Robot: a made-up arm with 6 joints.
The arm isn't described. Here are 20 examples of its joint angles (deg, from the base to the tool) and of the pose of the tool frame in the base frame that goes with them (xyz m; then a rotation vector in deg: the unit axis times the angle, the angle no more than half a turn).
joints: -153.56 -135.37 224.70 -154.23 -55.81 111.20
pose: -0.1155 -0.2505 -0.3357 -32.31 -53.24 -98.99
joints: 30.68 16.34 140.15 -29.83 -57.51 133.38
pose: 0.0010 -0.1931 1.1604 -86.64 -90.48 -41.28
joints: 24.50 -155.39 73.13 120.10 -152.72 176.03
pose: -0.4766 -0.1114 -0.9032 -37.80 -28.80 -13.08
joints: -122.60 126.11 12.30 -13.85 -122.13 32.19
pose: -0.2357 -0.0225 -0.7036 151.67 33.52 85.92
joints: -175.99 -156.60 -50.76 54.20 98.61 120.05
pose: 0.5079 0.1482 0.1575 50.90 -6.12 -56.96
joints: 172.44 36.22 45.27 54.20 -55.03 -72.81
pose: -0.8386 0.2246 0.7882 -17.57 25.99 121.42
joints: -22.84 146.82 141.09 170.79 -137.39 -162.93
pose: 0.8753 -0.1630 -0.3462 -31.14 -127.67 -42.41
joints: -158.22 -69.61 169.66 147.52 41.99 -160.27
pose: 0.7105 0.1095 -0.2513 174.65 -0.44 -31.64
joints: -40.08 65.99 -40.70 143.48 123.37 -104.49
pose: 0.4212 -0.1528 -0.2580 117.89 76.54 98.54
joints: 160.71 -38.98 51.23 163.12 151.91 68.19
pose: 0.3051 -0.3014 1.1101 -38.83 102.21 67.41
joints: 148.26 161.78 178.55 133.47 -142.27 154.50
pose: -0.6494 0.2464 -0.0761 159.48 -9.27 12.89
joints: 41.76 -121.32 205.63 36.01 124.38 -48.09
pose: 0.1800 -0.0475 -0.3757 55.09 -56.46 108.02
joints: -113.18 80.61 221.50 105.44 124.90 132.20
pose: 0.0675 0.0278 0.4297 4.06 10.98 -59.15
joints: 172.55 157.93 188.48 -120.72 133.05 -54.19
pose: -0.7890 0.0043 -0.2114 114.27 68.72 -30.80
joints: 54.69 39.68 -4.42 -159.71 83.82 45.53
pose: 0.2616 0.6810 0.0698 21.33 52.77 -77.24
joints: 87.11 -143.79 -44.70 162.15 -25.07 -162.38
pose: -0.2057 -0.4500 0.2636 94.16 -88.05 43.74
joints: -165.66 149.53 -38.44 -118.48 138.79 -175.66
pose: 0.3019 -0.0173 -0.0837 30.48 77.19 144.63
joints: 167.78 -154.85 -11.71 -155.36 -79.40 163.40
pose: 0.5897 -0.3063 0.0594 -154.43 56.87 55.79
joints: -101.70 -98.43 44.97 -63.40 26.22 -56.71
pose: 0.0951 0.8831 0.5286 -31.87 -73.90 73.91
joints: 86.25 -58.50 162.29 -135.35 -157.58 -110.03
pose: -0.2002 -0.9653 0.1151 -3.67 -45.75 91.34
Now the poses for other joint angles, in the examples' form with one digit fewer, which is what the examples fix.
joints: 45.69 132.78 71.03 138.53 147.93 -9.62
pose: 0.437 0.653 -0.689 -50.4 8.5 -155.9
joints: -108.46 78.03 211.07 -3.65 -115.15 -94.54
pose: -0.221 -0.057 0.663 47.9 -86.9 -65.9
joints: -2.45 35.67 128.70 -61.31 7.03 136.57
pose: 0.439 -0.111 1.137 -52.8 -76.1 -67.5
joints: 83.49 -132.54 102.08 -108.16 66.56 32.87
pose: -0.158 -0.860 -0.604 -61.7 27.7 -25.1
